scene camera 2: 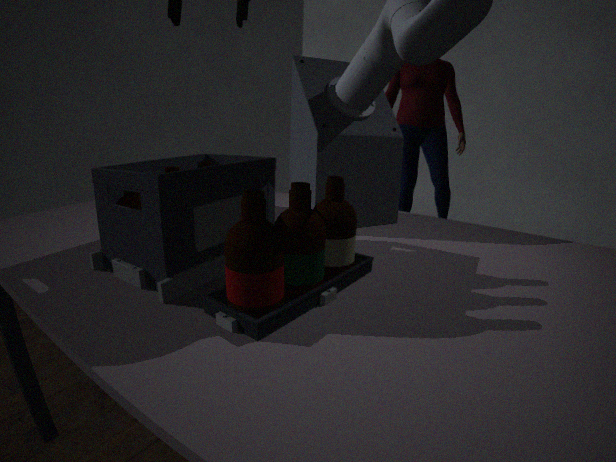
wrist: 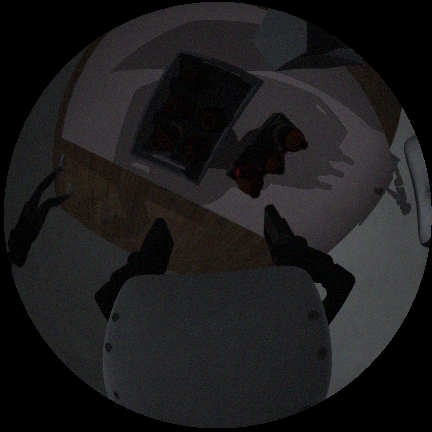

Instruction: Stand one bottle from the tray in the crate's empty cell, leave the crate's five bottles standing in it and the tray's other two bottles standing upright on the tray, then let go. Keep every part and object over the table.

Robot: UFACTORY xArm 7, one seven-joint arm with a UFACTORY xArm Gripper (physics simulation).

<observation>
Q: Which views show the cream-labelled bottle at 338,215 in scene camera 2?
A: Scene camera 2 and the wrist view: all of them.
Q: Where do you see a cream-labelled bottle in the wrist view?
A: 289,137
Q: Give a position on a red-labelled bottle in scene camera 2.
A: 254,248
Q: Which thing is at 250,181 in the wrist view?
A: A red-labelled bottle.
</observation>
